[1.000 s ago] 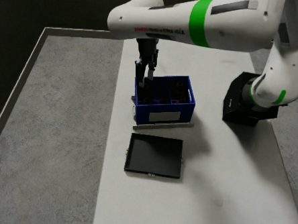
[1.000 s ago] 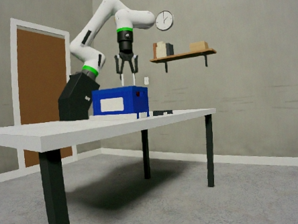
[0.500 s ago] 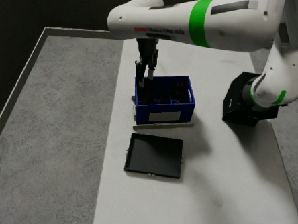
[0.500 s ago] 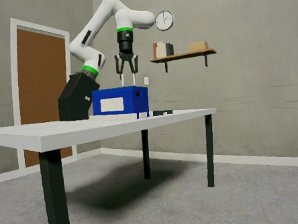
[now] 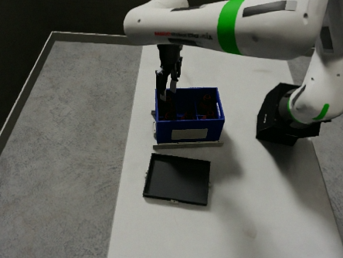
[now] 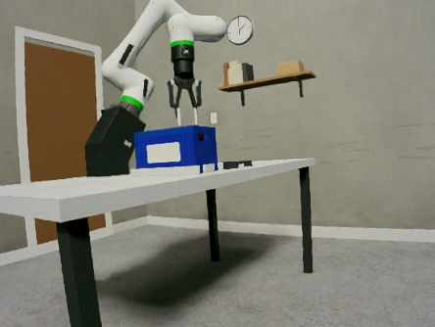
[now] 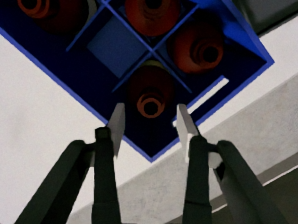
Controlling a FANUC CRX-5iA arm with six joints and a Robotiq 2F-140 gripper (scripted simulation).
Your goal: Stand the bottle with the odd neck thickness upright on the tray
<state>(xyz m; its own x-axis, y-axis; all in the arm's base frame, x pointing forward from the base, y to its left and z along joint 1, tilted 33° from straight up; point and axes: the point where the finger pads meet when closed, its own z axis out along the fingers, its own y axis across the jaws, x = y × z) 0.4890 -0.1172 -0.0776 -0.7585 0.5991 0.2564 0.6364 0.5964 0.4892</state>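
My gripper is now 90 mm past the crate, 40 mm to the right of it and 130 mm above it. From my hand the other things lie so: dark tray (50 mm behind, 300 mm to the left, 200 mm below).
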